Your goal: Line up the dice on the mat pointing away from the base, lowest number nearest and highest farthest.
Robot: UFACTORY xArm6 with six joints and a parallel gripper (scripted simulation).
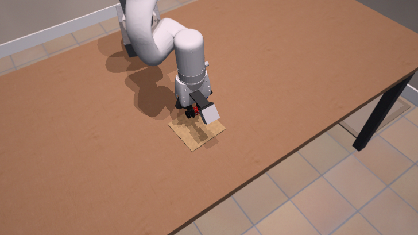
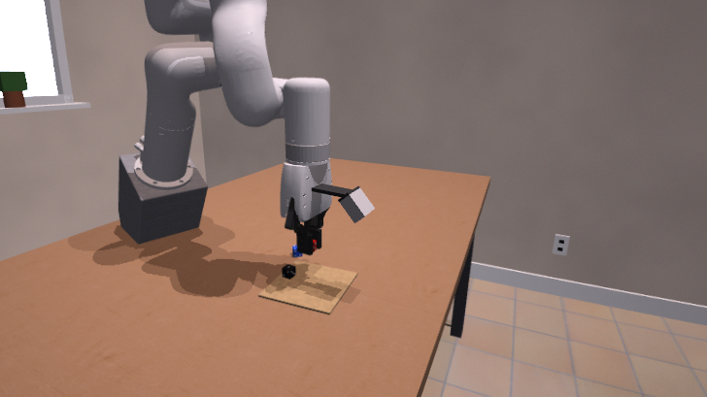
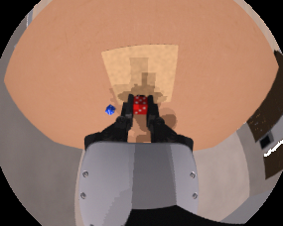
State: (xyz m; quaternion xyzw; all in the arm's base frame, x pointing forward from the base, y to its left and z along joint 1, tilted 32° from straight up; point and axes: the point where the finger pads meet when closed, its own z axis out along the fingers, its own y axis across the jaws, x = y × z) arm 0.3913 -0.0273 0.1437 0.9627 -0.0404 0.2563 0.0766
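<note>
The tan mat lies 90 mm below my hand. Also, from my hand: red die 10 mm below; black die 50 mm behind, 10 mm to the left, 80 mm below; blue die 80 mm behind, 100 mm to the left, 80 mm below.
</note>
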